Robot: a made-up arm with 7 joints.
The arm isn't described. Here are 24 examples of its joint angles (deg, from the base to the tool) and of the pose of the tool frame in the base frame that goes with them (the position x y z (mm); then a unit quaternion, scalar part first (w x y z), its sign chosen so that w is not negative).
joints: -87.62 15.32 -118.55 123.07 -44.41 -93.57 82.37
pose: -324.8 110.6 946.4 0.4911 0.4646 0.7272 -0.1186
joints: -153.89 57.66 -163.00 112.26 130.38 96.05 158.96
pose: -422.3 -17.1 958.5 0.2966 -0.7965 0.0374 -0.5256
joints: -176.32 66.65 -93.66 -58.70 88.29 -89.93 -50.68
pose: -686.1 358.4 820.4 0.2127 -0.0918 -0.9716 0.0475
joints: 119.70 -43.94 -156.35 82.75 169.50 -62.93 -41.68
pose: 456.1 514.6 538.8 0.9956 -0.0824 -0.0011 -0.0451
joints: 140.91 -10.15 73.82 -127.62 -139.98 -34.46 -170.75
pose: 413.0 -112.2 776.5 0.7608 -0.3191 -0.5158 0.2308
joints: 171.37 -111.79 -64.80 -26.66 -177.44 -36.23 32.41
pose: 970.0 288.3 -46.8 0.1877 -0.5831 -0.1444 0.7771
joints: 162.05 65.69 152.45 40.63 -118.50 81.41 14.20
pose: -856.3 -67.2 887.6 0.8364 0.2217 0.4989 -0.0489
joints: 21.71 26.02 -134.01 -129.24 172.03 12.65 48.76
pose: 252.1 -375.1 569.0 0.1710 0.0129 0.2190 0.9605
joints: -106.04 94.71 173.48 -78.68 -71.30 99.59 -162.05
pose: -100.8 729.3 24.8 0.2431 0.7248 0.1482 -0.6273
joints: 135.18 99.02 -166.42 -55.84 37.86 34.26 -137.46
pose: -656.3 -607.0 -100.9 0.3178 0.0531 0.4283 0.8442
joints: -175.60 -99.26 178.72 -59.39 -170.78 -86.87 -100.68
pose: 967.1 -101.2 456.7 0.5117 0.2892 -0.3460 -0.7313
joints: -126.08 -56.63 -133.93 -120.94 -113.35 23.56 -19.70
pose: 375.2 37.7 809.6 0.5078 0.5444 0.3612 -0.5616
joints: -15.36 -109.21 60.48 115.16 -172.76 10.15 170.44
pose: -384.4 -531.5 434.8 0.4723 -0.8353 -0.2807 0.0206
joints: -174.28 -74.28 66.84 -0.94 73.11 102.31 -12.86
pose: 958.4 16.1 528.2 0.0776 -0.0066 -0.3353 0.9389
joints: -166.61 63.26 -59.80 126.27 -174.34 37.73 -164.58
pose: -568.2 -213.3 404.8 0.8180 -0.4308 0.3446 0.1627
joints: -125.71 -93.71 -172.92 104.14 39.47 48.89 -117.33
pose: 158.6 -422.5 -20.2 0.7540 0.3837 0.4004 0.3520
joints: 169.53 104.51 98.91 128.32 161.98 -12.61 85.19
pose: -395.4 301.7 368.8 0.1701 0.6356 0.4558 -0.5995
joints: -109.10 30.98 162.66 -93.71 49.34 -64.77 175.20
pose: -219.2 577.9 647.8 0.9096 0.2428 -0.1713 -0.2903
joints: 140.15 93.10 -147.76 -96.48 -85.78 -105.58 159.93
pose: -476.6 -345.9 29.2 0.6202 -0.0811 -0.5956 -0.5040
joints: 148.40 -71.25 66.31 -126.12 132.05 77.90 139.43
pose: 423.4 83.0 309.8 0.4993 -0.2279 0.2639 -0.7932
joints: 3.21 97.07 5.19 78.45 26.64 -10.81 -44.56
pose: 702.5 -103.1 -161.0 0.1695 -0.1218 -0.0140 0.9779
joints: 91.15 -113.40 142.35 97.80 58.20 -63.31 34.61
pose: -331.1 511.8 -113.1 0.7072 0.0780 0.6643 -0.2290
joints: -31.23 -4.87 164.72 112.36 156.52 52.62 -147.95
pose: -375.4 -311.1 941.2 0.5381 -0.1275 0.8164 0.1661
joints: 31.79 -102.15 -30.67 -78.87 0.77 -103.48 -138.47
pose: -525.3 96.9 9.5 0.5751 -0.6130 -0.4933 0.2240
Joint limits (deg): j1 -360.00..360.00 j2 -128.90..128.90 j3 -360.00..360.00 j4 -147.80..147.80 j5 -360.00..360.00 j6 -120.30..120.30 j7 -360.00..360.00
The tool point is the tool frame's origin. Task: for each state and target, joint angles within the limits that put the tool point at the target. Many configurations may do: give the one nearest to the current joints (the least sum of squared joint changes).
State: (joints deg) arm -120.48 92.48 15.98 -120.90 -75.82 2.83 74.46
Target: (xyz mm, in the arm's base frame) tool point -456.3 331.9 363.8
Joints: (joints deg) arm -115.20 128.90 42.03 -122.32 -76.57 15.33 74.46
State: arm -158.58 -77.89 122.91 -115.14 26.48 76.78 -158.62
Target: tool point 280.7 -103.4 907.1
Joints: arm -185.75 -62.75 163.31 -135.62 12.21 72.43 -158.62
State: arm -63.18 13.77 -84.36 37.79 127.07 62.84 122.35
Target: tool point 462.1 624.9 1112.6
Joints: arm -47.73 39.61 -79.39 27.57 127.85 59.91 122.35
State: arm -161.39 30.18 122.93 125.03 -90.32 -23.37 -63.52
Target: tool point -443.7 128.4 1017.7
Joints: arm -196.34 65.53 139.24 95.15 -85.61 -30.94 -63.52
